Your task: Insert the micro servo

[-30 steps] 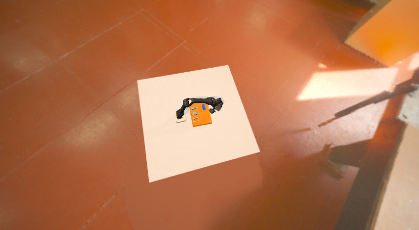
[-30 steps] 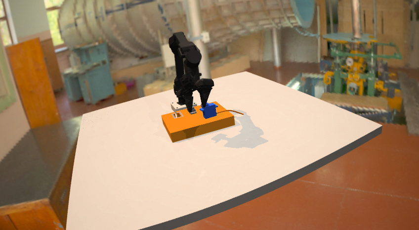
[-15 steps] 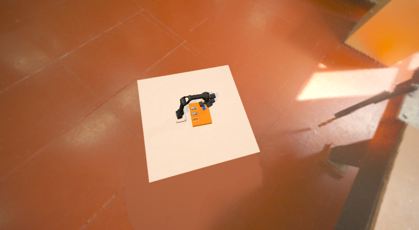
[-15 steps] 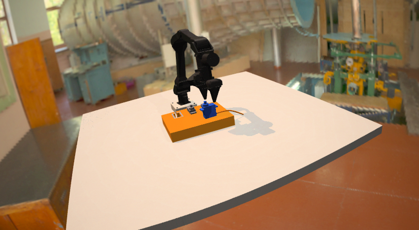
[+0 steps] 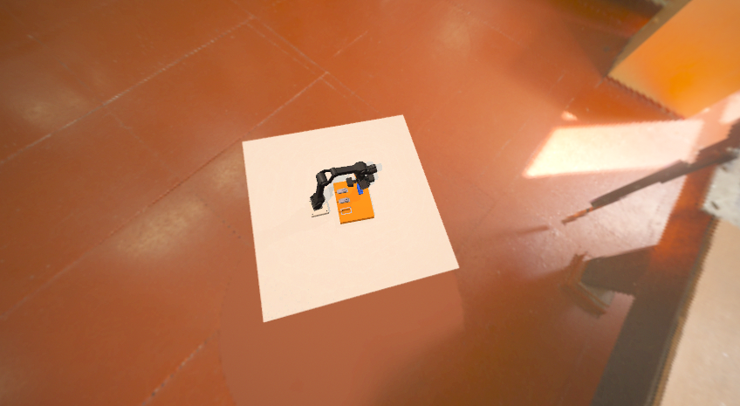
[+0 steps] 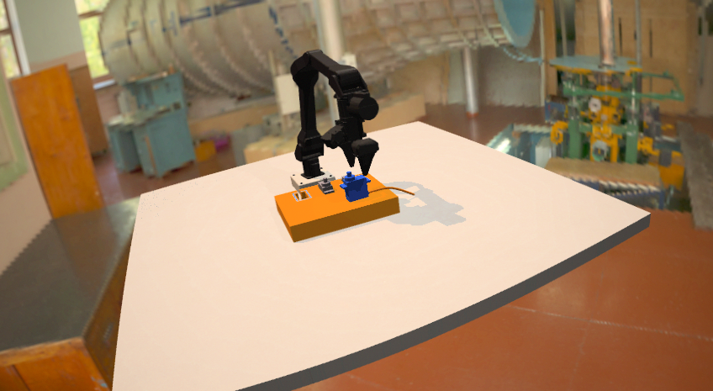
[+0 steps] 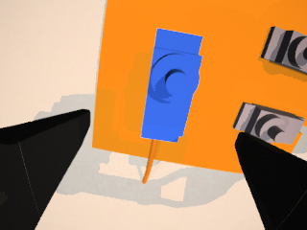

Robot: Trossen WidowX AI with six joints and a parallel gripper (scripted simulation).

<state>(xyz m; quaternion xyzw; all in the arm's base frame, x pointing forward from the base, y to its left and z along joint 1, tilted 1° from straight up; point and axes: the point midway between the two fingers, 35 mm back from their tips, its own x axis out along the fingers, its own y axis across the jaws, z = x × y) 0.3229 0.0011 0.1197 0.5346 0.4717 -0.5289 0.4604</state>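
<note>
Now: gripper tip 3 cm past the orange deck, 7 cm to the left of it and 10 cm above it.
</note>
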